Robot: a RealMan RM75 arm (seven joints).
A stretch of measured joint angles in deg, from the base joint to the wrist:
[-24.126 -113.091 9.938 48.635 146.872 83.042 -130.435]
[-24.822 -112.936 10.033 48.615 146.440 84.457 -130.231]
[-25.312 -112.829 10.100 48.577 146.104 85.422 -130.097]
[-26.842 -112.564 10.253 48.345 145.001 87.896 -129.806]
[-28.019 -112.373 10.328 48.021 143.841 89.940 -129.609]
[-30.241 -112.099 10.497 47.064 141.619 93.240 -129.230]
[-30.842 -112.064 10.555 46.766 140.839 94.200 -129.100]
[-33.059 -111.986 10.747 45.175 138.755 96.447 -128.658]
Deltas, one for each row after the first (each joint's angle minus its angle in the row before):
[-0.696 0.155 0.095 -0.020 -0.432 1.415 0.204]
[-0.490 0.107 0.067 -0.038 -0.336 0.965 0.134]
[-1.530 0.265 0.153 -0.232 -1.103 2.474 0.291]
[-1.177 0.191 0.075 -0.324 -1.160 2.044 0.197]
[-2.222 0.274 0.169 -0.957 -2.222 3.300 0.379]
[-0.601 0.035 0.058 -0.298 -0.780 0.960 0.130]
[-2.217 0.078 0.192 -1.591 -2.084 2.247 0.442]

